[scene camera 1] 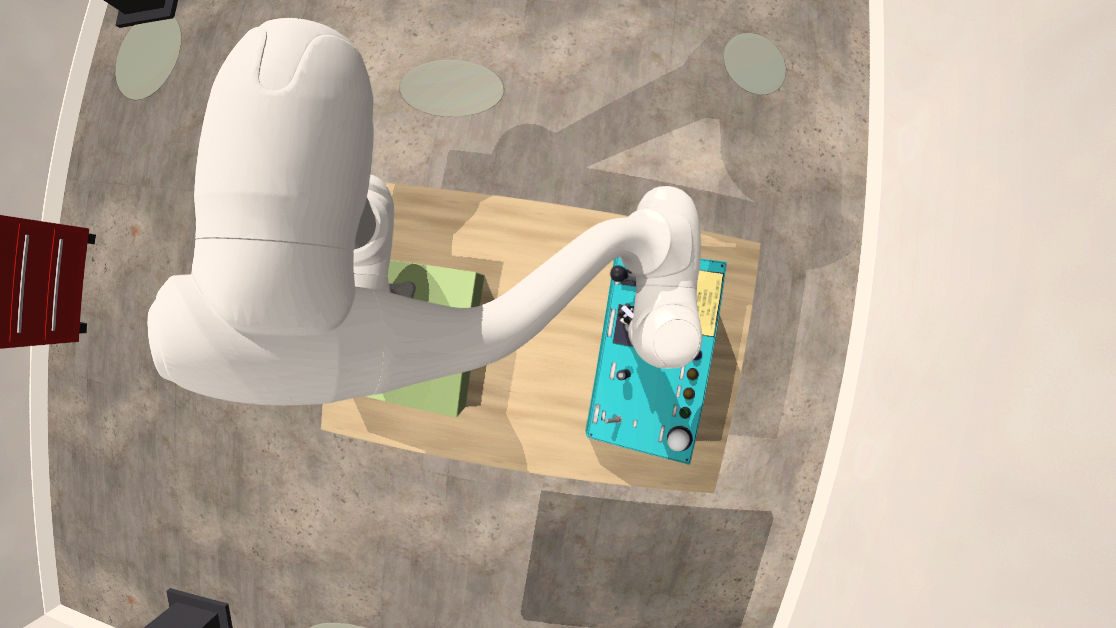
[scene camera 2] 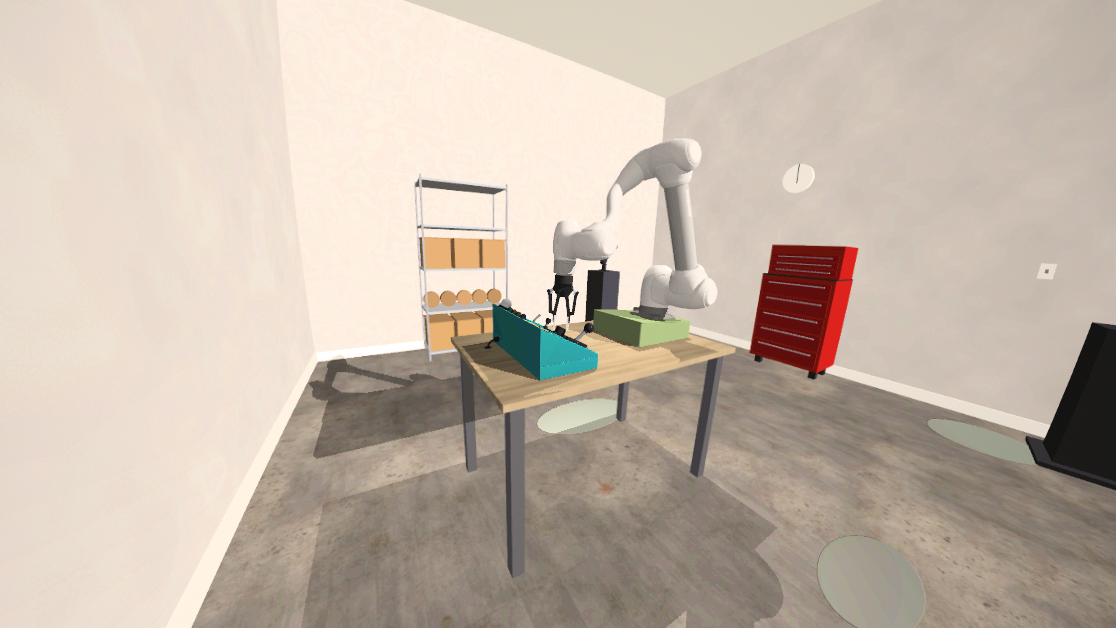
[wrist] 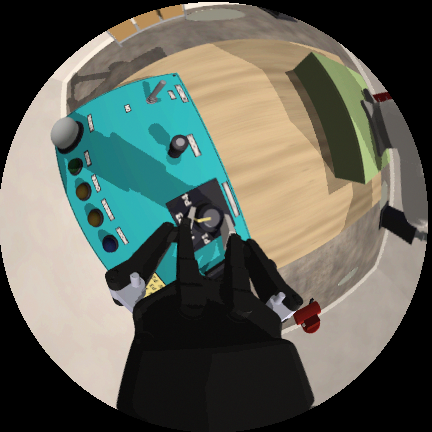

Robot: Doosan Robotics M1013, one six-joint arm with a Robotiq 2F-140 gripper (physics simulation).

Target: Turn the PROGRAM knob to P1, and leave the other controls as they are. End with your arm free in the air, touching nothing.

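Frame: origin at the arm's base, x ahead, y left, z up, level; centimetres.
Where they show: gripper, fingertip midpoint: (scene camera 2: pixel 560 330) (wrist: pixel 208 218); arm's base, link origin: (scene camera 2: pixel 652 316) (wrist: pixel 375 125).
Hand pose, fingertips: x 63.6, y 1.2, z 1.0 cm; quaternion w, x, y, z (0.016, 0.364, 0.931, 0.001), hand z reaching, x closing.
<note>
Each offset is from my fingertips to the top centre of the thing. "*": to the spot under its first point.
The teal control panel (scene camera 1: pixel 647 429) (scene camera 2: pixel 517 343) (wrist: pixel 112 122) lies on the table. The black PROGRAM knob @(dy -0.2, dx -0.7, dz +1.9 cm) (wrist: pixel 211 217) sits on a dark square plate @(dy -0.3, dx +0.7, dz +0.7 cm) (scene camera 1: pixel 621 335) (wrist: pixel 175 201). Its yellow pointer line points left in the wrist view, toward the partly covered P3 label; P4 is above it and P1 below the knob. My gripper (scene camera 2: pixel 561 323) (wrist: pixel 208 218) points down over the panel, with its pale fingertips close against opposite sides of the PROGRAM knob; it looks shut on it. The P2 label is mostly hidden by a finger. The arm covers much of the panel in scene camera 1.
A smaller black knob @(dy -12.2, dx -1.1, dz +2.8 cm) (scene camera 1: pixel 622 374) (wrist: pixel 178 145), a toggle lever @(dy -24.0, dx -3.4, dz +2.0 cm) (scene camera 1: pixel 614 420) (wrist: pixel 157 91), a grey dome button @(* dy -25.3, dx +11.2, dz +10.1 cm) (scene camera 1: pixel 678 438) (wrist: pixel 65 133) and a row of round coloured buttons stand on the panel. A black ball-topped lever @(dy +12.3, dx -4.8, dz +5.4 cm) (scene camera 1: pixel 618 273) (scene camera 2: pixel 588 328) stands near the gripper. A green block (scene camera 2: pixel 643 328) (wrist: pixel 345 120) bears the arm.
</note>
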